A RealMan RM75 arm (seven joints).
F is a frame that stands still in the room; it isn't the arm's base.
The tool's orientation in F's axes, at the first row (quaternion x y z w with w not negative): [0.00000, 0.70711, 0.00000, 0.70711]
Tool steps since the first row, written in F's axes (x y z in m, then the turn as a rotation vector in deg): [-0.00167, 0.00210, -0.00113, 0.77, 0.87, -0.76]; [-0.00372, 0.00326, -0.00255, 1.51, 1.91, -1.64]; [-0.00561, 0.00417, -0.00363, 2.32, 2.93, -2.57]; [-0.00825, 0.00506, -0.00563, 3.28, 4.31, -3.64]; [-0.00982, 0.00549, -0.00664, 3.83, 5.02, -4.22]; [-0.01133, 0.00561, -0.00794, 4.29, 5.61, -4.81]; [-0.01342, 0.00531, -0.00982, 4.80, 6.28, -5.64]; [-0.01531, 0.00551, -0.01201, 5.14, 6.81, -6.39]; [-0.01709, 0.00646, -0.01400, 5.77, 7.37, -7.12]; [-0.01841, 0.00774, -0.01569, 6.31, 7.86, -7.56]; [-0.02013, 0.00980, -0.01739, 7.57, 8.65, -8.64]
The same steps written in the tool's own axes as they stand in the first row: [0.00113, 0.00210, -0.00167, 0.76, 0.87, 0.77]; [0.00255, 0.00326, -0.00372, 1.64, 1.91, 1.51]; [0.00363, 0.00417, -0.00561, 2.57, 2.93, 2.32]; [0.00563, 0.00506, -0.00825, 3.64, 4.31, 3.28]; [0.00664, 0.00549, -0.00982, 4.22, 5.02, 3.83]; [0.00794, 0.00561, -0.01133, 4.81, 5.61, 4.29]; [0.00982, 0.00531, -0.01342, 5.64, 6.28, 4.80]; [0.01201, 0.00551, -0.01531, 6.39, 6.81, 5.14]; [0.01400, 0.00646, -0.01709, 7.12, 7.37, 5.77]; [0.01569, 0.00774, -0.01841, 7.56, 7.86, 6.31]; [0.01739, 0.00980, -0.02013, 8.64, 8.65, 7.57]
